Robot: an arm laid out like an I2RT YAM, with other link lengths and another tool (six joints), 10 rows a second.
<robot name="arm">
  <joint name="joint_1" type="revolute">
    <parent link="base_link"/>
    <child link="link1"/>
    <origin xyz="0 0 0.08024" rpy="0 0 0"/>
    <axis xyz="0 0 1"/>
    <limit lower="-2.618" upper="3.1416"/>
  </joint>
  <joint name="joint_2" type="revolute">
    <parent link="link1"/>
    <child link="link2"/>
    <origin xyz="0.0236 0.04 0.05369" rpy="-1.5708 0 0"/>
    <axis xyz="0 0 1"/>
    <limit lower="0" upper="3.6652"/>
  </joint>
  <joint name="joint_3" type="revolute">
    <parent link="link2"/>
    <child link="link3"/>
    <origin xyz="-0.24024 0 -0.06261" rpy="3.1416 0 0"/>
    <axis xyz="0 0 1"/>
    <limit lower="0" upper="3.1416"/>
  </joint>
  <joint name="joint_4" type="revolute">
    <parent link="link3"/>
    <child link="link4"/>
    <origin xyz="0.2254 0.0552 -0.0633" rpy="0 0 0"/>
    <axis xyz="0 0 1"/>
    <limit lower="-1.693" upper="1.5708"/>
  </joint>
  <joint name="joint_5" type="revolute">
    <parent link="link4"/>
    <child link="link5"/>
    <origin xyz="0.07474 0.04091 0.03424" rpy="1.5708 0 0"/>
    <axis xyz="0 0 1"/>
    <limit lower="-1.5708" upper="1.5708"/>
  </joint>
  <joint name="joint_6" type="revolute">
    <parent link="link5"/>
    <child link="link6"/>
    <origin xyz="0.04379 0 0.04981" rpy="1.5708 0 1.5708"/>
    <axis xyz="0 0 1"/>
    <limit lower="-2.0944" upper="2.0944"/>
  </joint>
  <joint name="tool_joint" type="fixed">
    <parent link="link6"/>
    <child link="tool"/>
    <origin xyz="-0.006 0.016 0.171" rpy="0 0.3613 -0.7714"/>
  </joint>
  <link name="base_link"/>
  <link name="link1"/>
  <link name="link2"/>
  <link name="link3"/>
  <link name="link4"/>
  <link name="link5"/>
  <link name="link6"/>
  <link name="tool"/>
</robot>
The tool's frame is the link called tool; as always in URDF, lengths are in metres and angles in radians.
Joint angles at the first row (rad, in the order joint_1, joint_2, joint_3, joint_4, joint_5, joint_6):
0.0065 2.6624 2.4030 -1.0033 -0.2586 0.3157
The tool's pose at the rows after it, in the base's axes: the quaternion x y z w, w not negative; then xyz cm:
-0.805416 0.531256 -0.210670 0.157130 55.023 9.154 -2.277
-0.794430 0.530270 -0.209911 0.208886 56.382 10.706 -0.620
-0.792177 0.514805 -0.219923 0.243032 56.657 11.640 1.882
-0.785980 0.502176 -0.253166 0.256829 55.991 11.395 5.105
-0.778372 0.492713 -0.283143 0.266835 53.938 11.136 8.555
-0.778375 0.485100 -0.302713 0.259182 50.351 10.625 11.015
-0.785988 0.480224 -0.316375 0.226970 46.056 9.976 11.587
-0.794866 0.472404 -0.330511 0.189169 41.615 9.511 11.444
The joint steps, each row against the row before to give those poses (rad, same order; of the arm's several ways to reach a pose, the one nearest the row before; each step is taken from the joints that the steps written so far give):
-0.0088 -0.0009 -0.0141 0.0889 -0.1034 0.0279
-0.0023 -0.0080 -0.0028 0.0629 -0.0857 0.0244
0.0008 -0.0653 -0.0592 0.0480 -0.0485 -0.0116
-0.0008 -0.1637 -0.1907 0.0969 0.0102 -0.0127
0.0000 -0.2015 -0.2248 0.0862 0.0141 -0.0067
0.0015 -0.2033 -0.2065 0.0214 0.0309 -0.0199
0.0170 -0.1805 -0.1837 -0.0175 0.0733 -0.0213
0.0347 -0.1712 -0.1701 -0.0237 0.0919 -0.0124

